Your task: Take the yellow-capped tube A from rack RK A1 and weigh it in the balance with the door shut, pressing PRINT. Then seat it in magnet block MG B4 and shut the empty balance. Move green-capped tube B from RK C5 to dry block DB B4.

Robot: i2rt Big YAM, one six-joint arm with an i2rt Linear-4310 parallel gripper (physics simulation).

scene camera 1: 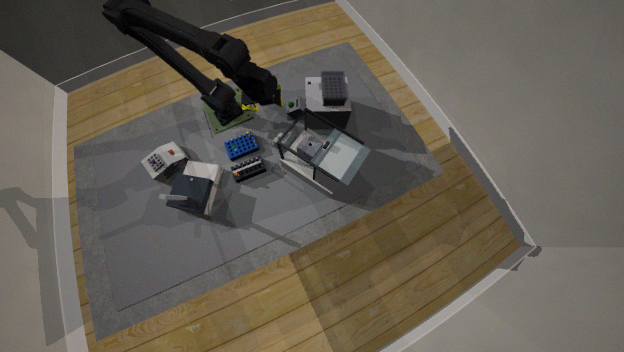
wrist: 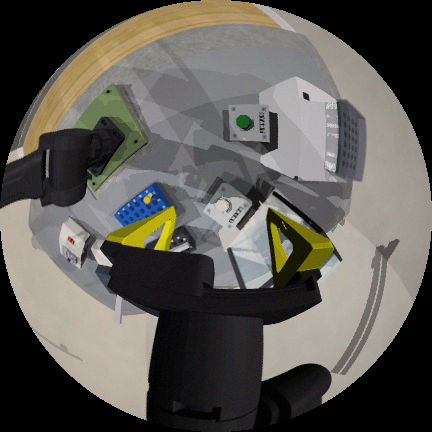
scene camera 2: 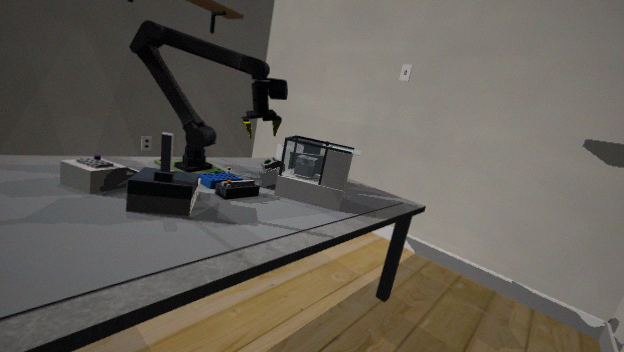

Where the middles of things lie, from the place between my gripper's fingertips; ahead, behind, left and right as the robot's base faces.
I see the PRINT button box (wrist: 225,204) 14 cm below my hand and 9 cm ahead of it. From my hand the other things lie so: glass-box balance (scene camera 1: 301,141) 24 cm ahead, 7 cm below, 5 cm to the left; then grey heater block unit (wrist: 303,126) 24 cm to the left, 9 cm below, 4 cm ahead; then green-button box (wrist: 250,122) 15 cm to the left, 14 cm below, 3 cm behind.
